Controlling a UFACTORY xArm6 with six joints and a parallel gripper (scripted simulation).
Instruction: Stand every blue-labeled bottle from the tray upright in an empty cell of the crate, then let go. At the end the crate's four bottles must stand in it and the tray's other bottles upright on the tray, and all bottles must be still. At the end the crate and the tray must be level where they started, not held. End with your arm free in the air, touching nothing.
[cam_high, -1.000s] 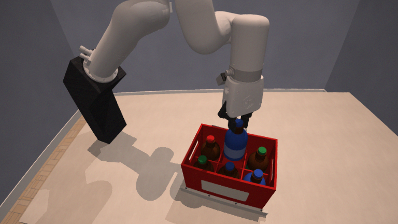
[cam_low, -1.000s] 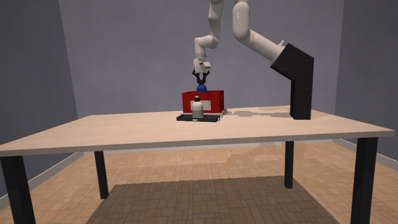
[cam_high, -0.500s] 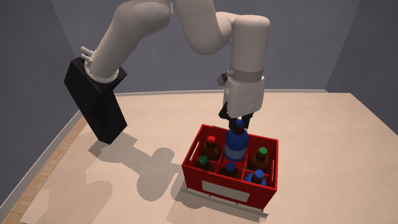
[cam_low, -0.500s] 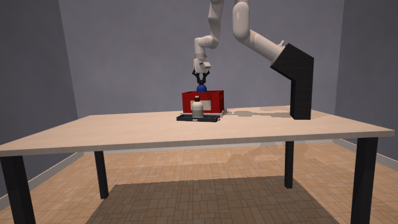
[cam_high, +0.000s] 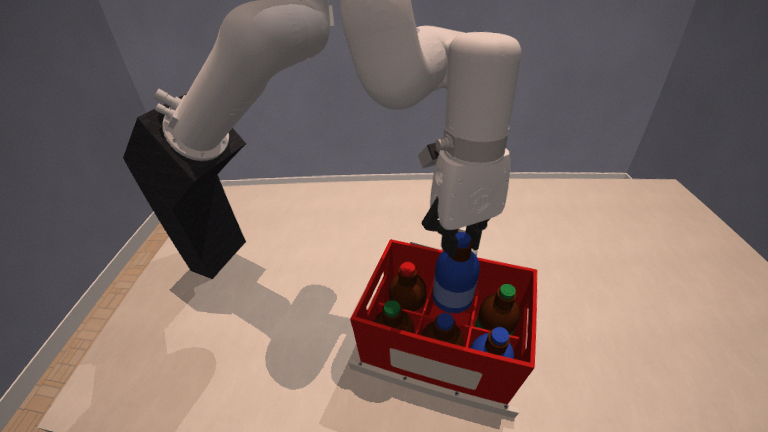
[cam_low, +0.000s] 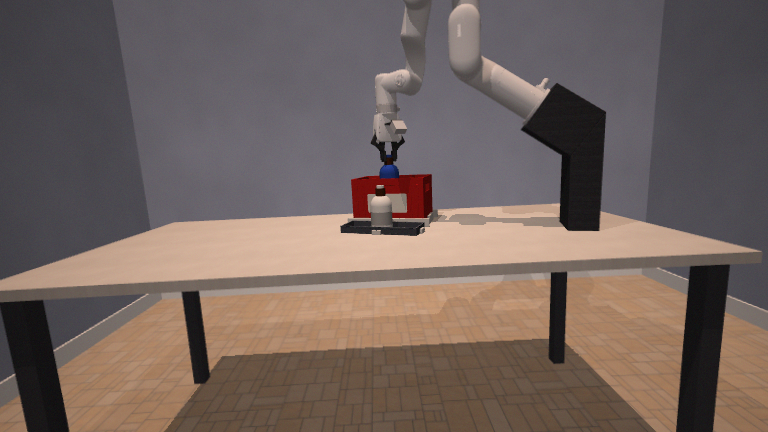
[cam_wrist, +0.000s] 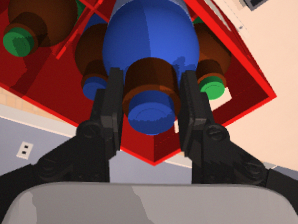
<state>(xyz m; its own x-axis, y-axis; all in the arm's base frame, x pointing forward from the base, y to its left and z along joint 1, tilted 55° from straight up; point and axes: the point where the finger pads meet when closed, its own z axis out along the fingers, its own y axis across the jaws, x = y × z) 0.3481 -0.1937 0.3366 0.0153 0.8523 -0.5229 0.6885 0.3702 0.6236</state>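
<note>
The crate lies 17 cm below my hand, 3 cm to the right of it and 3 cm behind it. From my hand the other things lie so: dark tray: 24 cm below, 11 cm to the left, 9 cm ahead; then white-labeled bottle: 17 cm below, 11 cm to the left, 9 cm ahead.
</note>
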